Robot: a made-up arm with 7 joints. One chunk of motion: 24 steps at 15 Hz.
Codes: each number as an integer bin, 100 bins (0 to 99) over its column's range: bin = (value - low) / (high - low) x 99, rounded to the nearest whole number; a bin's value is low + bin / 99 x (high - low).
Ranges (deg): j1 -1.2..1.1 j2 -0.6..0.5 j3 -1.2..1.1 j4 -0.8..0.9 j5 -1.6..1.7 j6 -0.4..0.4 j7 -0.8..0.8
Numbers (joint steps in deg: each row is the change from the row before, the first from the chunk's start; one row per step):
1: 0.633 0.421 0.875 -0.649 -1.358 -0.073 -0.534
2: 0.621 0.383 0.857 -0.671 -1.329 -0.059 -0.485
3: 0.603 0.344 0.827 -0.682 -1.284 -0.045 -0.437
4: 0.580 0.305 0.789 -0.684 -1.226 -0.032 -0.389
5: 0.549 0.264 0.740 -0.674 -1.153 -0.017 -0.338
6: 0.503 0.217 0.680 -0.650 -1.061 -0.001 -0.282
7: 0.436 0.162 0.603 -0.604 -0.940 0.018 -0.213
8: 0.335 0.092 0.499 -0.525 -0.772 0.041 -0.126
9: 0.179 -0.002 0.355 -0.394 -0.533 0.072 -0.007
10: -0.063 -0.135 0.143 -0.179 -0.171 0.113 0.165
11: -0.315 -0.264 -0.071 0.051 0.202 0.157 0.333
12: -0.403 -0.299 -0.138 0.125 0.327 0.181 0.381
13: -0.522 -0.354 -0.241 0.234 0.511 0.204 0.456
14: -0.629 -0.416 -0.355 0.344 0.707 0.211 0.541
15: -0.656 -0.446 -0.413 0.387 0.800 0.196 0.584
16: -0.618 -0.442 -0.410 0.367 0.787 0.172 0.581
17: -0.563 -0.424 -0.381 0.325 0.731 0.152 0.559
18: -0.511 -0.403 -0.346 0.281 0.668 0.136 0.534
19: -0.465 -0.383 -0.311 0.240 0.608 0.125 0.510
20: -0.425 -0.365 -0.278 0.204 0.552 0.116 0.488
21: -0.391 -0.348 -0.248 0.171 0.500 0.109 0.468
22: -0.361 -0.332 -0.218 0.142 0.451 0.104 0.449
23: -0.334 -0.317 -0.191 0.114 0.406 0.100 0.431
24: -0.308 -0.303 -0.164 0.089 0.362 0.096 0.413
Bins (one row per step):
1: 79 92 89 9 7 40 16
2: 78 88 89 8 8 42 19
3: 78 85 87 7 9 44 22
4: 77 81 86 7 11 46 25
5: 75 78 84 7 13 47 29
6: 73 74 81 9 16 49 32
7: 70 69 78 11 20 52 36
8: 66 62 73 16 25 55 42
9: 59 54 67 24 32 58 49
10: 49 42 58 36 43 63 60
11: 38 30 49 50 54 69 70
12: 34 27 46 54 58 72 73
13: 29 22 41 60 63 75 78
14: 25 17 36 67 69 76 83
15: 23 14 34 69 72 74 86
16: 25 14 34 68 72 71 85
17: 27 16 35 66 70 68 84
18: 30 18 37 63 68 66 83
19: 32 20 38 61 66 65 81
20: 33 21 40 58 65 64 80
21: 35 23 41 57 63 63 78
22: 36 24 42 55 62 62 77
23: 37 25 43 53 60 62 76
24: 38 27 45 52 59 61 75

